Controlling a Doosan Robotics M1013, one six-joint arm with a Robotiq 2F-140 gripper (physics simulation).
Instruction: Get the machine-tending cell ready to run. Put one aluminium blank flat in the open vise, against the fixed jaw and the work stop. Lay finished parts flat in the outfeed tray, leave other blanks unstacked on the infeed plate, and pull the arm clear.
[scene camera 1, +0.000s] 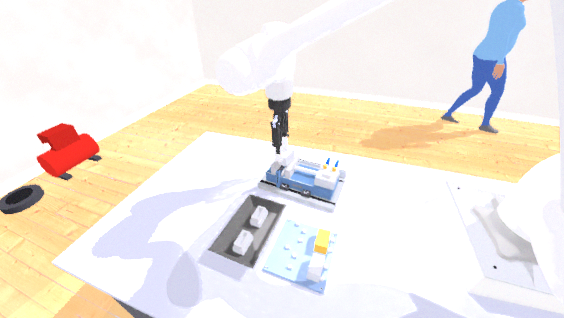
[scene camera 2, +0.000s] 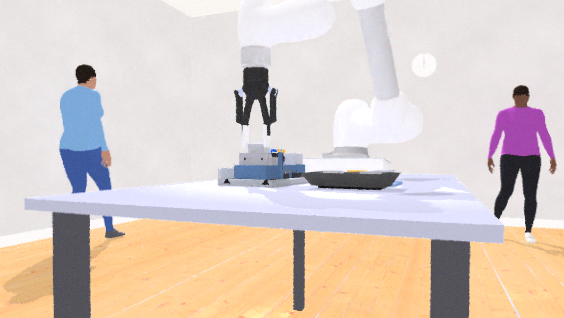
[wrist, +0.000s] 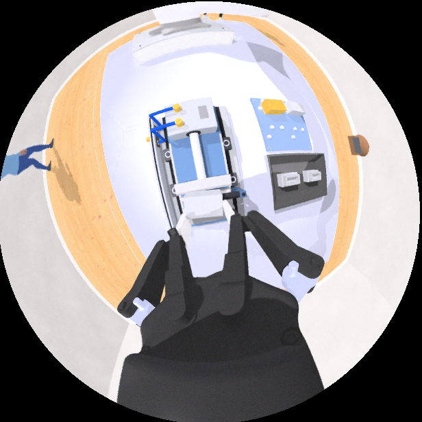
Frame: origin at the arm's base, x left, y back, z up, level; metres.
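Seen in the pictures: gripper, fingertip midpoint: (scene camera 1: 281, 155) (scene camera 2: 256, 147); arm's base, link origin: (scene camera 1: 514, 236) (scene camera 2: 350, 160).
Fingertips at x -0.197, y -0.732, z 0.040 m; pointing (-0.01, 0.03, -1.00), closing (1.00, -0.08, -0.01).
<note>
Pixels of each thing's top centre, then the offset from my fingertips to it.
- vise, top centre: (scene camera 2: 270, 152) (scene camera 1: 303, 164) dx +0.018, dy +0.088, dz -0.014 m
- light grey blank, top centre: (scene camera 2: 259, 142) (scene camera 1: 286, 153) dx +0.003, dy +0.018, dz +0.015 m
- infeed plate, top centre: (scene camera 1: 302, 250) dx +0.313, dy +0.133, dz -0.105 m
- yellow block, top centre: (scene camera 1: 323, 237) dx +0.281, dy +0.185, dz -0.071 m
- white blank, top centre: (scene camera 1: 316, 263) dx +0.366, dy +0.175, dz -0.069 m
The vise (scene camera 1: 305, 187) (scene camera 2: 250, 172) (wrist: 182, 160) has a blue body. A light grey blank (scene camera 2: 257, 148) (wrist: 202, 204) is between its jaws and stands above the jaw top in scene camera 2. My gripper (scene camera 1: 283, 154) (scene camera 2: 256, 139) (wrist: 205, 213) points down with its white fingertips shut on the blank's two sides. The blank's underside and its contact with the fixed jaw are hidden. The work stop (wrist: 232, 194) is close beside the blank. Two finished parts (scene camera 1: 258, 216) (scene camera 1: 243, 242) (wrist: 288, 179) (wrist: 312, 175) lie apart in the outfeed tray (scene camera 2: 352, 180) (wrist: 295, 198).
The infeed plate (scene camera 1: 300, 256) (wrist: 280, 140) holds a yellow block (scene camera 1: 322, 241) (wrist: 273, 106) and a white blank (scene camera 1: 315, 267) (wrist: 295, 108) side by side. Blue hoses (wrist: 162, 112) rise at the vise's far end. The robot base is at the table's far side. People stand beyond the table.
</note>
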